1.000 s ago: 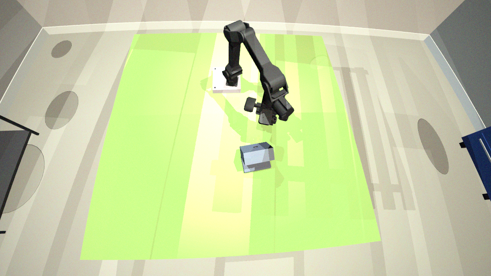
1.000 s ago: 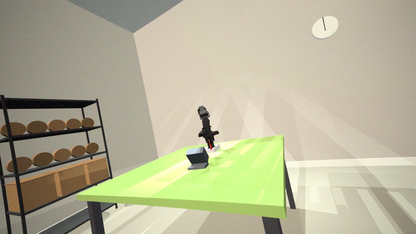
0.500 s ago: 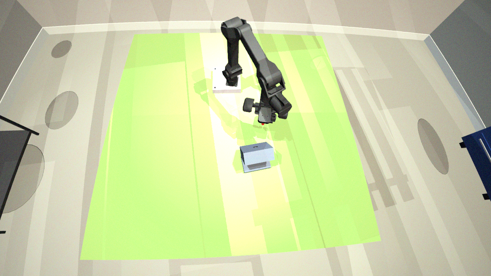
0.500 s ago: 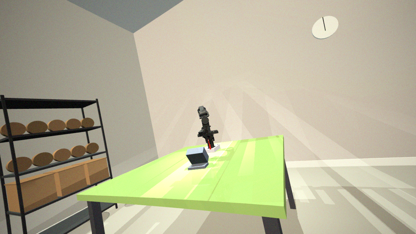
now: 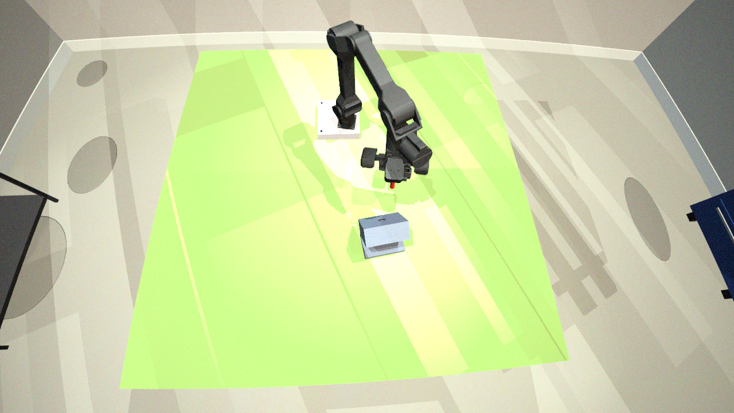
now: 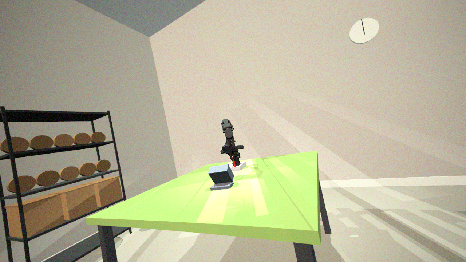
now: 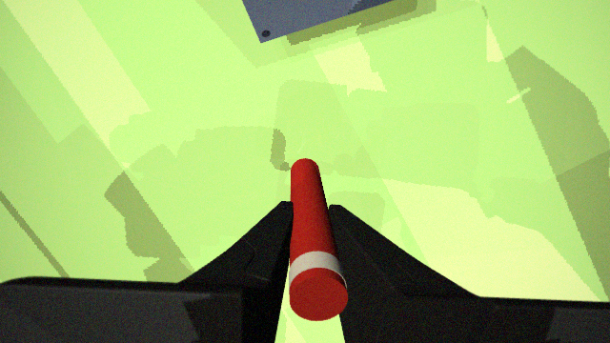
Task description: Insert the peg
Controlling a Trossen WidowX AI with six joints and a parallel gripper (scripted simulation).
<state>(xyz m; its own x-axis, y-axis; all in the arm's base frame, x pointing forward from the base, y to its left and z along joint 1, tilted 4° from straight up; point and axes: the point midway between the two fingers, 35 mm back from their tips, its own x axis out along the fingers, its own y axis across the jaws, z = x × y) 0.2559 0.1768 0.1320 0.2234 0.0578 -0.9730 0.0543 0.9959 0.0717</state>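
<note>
Now: the grey sloped panel block 14 cm ahead of my gripper tip, 5 cm below it and 1 cm to the right of it. From my gripper tip the other things lie so: red peg: 2 cm above.
</note>
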